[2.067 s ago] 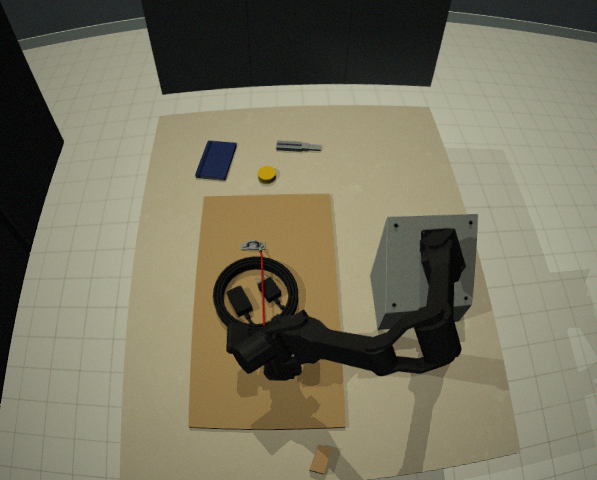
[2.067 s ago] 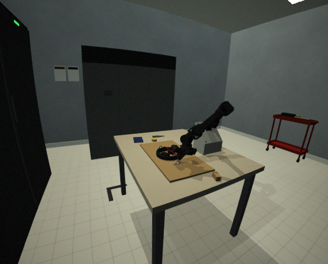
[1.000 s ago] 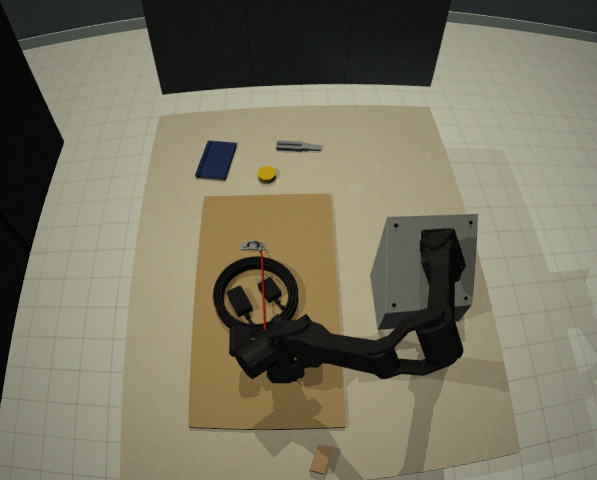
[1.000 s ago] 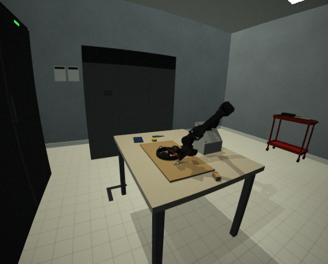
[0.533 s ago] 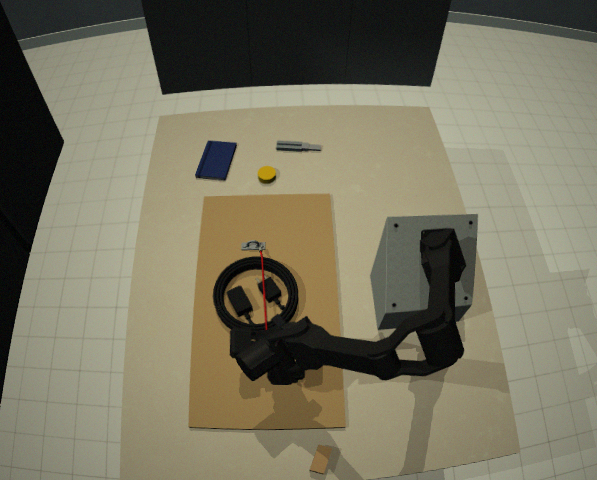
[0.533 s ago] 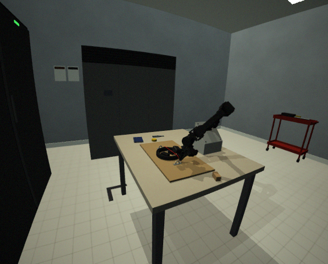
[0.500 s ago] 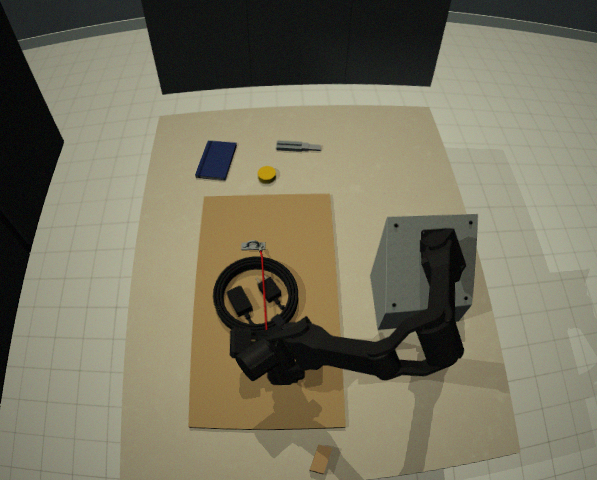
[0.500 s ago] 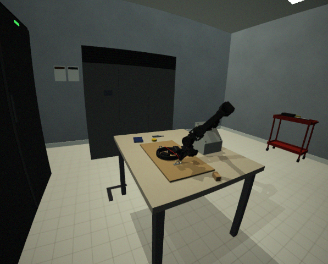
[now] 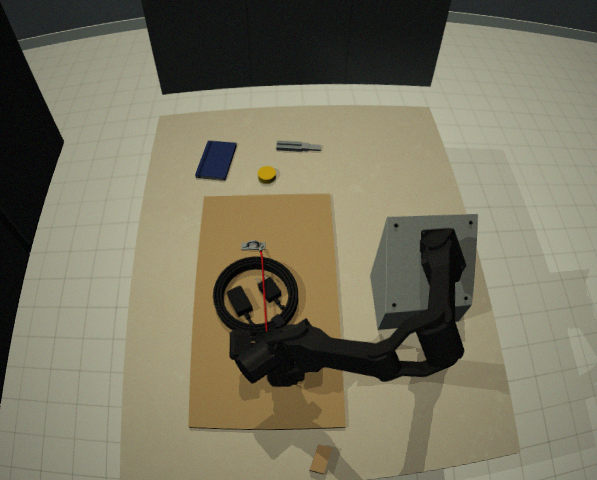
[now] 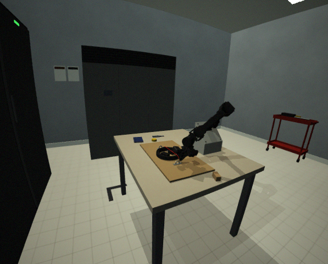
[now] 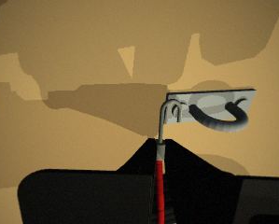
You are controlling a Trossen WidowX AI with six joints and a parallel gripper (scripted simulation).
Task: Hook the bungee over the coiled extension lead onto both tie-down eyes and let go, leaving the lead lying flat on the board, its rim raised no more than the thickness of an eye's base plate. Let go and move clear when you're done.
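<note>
Right now the extension lead coil is 140 mm to the right of my hand, 30 mm below it and 30 mm ahead of it. The rest, counted from my hand: small wooden block (250 mm to the left, 90 mm behind, 40 mm below); board (140 mm to the right, 50 mm below, 10 mm ahead); yellow disc (520 mm to the right, 50 mm below, 20 mm behind).
</note>
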